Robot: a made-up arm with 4 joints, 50 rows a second.
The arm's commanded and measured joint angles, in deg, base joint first. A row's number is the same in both.
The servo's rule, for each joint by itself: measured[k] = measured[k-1] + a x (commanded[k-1-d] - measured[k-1]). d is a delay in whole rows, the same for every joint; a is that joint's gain. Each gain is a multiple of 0.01, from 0.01 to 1. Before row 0 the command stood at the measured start. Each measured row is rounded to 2 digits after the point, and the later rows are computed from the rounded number. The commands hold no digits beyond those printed.
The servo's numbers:
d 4
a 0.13 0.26 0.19 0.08
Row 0, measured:
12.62 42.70 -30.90 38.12
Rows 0 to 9, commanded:
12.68 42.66 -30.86 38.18
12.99 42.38 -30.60 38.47
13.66 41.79 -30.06 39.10
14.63 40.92 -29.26 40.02
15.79 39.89 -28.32 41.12
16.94 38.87 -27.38 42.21
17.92 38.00 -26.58 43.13
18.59 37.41 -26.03 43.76
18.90 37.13 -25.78 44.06
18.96 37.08 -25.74 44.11
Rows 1 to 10, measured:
12.62 42.70 -30.90 38.12
12.62 42.70 -30.90 38.12
12.62 42.70 -30.90 38.12
12.62 42.70 -30.90 38.12
12.63 42.69 -30.89 38.12
12.68 42.61 -30.83 38.15
12.81 42.40 -30.68 38.23
13.05 42.02 -30.41 38.37
13.41 41.47 -30.01 38.59
13.87 40.79 -29.51 38.88

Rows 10 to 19, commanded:
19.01 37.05 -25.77 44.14
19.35 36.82 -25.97 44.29
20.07 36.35 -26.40 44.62
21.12 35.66 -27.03 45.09
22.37 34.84 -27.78 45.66
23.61 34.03 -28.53 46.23
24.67 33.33 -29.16 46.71
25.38 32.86 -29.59 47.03
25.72 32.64 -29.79 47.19
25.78 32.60 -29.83 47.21
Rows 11 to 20, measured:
14.40 40.06 -28.95 39.22
14.94 39.37 -28.40 39.58
15.45 38.79 -27.90 39.94
15.91 38.35 -27.49 40.27
16.31 38.01 -27.16 40.58
16.71 37.70 -26.93 40.88
17.15 37.35 -26.83 41.18
17.67 36.91 -26.87 41.49
18.28 36.37 -27.04 41.82
18.97 35.76 -27.32 42.17

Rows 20 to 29, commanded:
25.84 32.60 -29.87 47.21
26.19 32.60 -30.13 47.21
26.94 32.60 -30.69 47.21
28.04 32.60 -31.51 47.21
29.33 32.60 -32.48 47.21
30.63 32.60 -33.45 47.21
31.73 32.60 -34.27 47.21
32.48 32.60 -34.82 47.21
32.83 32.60 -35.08 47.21
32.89 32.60 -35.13 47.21
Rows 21 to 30, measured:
19.71 35.13 -27.67 42.53
20.45 34.54 -28.03 42.89
21.14 34.05 -28.36 43.23
21.74 33.67 -28.64 43.55
22.27 33.39 -28.87 43.84
22.78 33.18 -29.11 44.11
23.32 33.03 -29.41 44.36
23.93 32.92 -29.81 44.59
24.63 32.84 -30.32 44.80
25.41 32.78 -30.91 44.99

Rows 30 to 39, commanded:
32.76 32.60 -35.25 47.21
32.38 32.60 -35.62 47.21
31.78 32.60 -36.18 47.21
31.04 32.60 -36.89 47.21
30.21 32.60 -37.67 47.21
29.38 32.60 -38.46 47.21
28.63 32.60 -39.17 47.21
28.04 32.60 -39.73 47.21
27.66 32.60 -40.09 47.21
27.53 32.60 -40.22 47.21
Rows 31 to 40, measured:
26.23 32.73 -31.55 45.17
27.04 32.70 -32.17 45.33
27.79 32.67 -32.72 45.48
28.45 32.65 -33.18 45.62
29.01 32.64 -33.57 45.75
29.45 32.63 -33.96 45.87
29.75 32.62 -34.38 45.98
29.92 32.61 -34.86 46.08
29.96 32.61 -35.39 46.17
29.88 32.61 -35.97 46.25

